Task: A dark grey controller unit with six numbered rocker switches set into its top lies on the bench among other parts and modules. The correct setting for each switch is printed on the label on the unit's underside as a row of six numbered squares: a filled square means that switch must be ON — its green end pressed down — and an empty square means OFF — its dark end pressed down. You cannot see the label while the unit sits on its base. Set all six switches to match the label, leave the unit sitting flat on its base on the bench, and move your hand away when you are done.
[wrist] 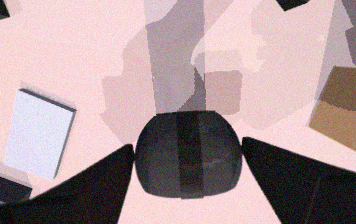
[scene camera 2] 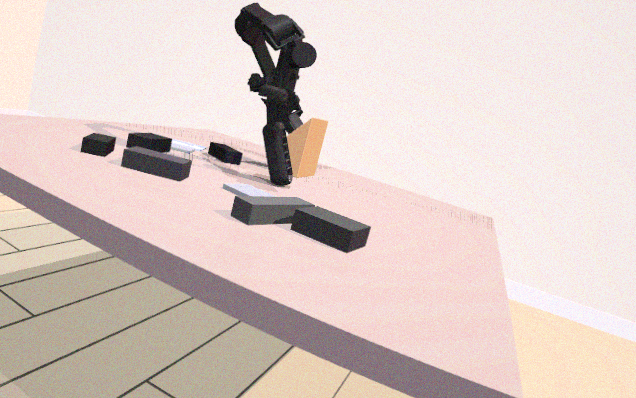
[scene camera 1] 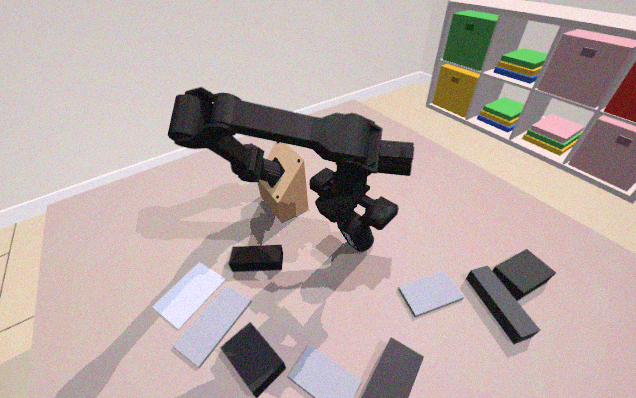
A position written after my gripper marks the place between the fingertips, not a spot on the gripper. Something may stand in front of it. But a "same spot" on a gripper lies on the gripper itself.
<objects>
My gripper shows in the wrist view, in scene camera 2 and in scene camera 1 (350, 223). One and the same spot on my gripper: (wrist: 289, 180) is (scene camera 2: 280, 115).
</objects>
